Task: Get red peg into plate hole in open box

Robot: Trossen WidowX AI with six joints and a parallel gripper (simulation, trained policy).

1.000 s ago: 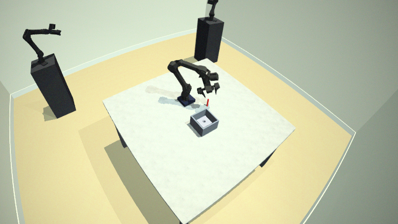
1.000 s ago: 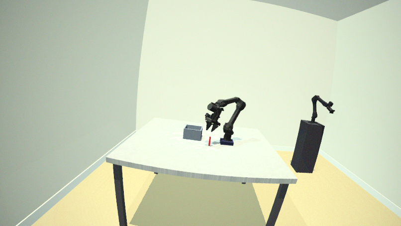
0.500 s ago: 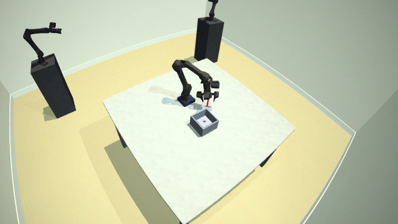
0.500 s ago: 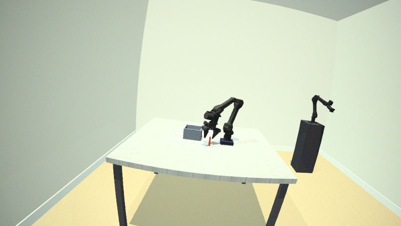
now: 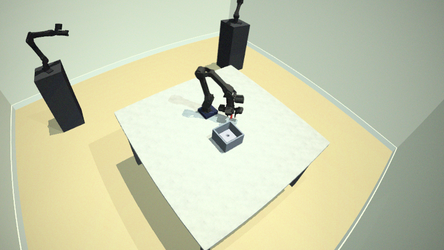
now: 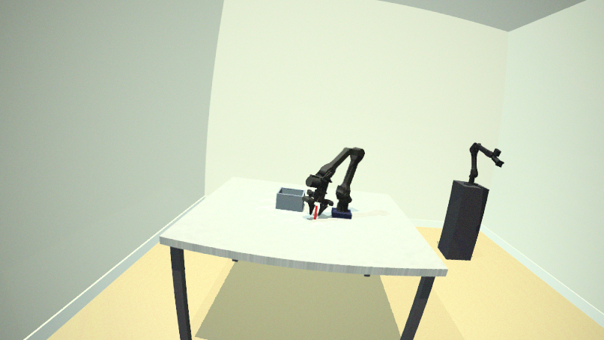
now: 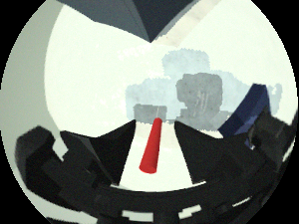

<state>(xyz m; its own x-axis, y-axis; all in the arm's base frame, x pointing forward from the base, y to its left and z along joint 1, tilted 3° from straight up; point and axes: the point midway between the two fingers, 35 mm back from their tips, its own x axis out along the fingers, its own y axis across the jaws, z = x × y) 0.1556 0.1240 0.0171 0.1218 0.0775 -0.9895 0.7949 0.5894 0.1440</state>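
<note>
My gripper tip is 160 mm short of the grey box, 160 mm to the left of it and 10 mm below it. Round my gripper tip: red peg (10 mm behind, 20 mm above).
</note>
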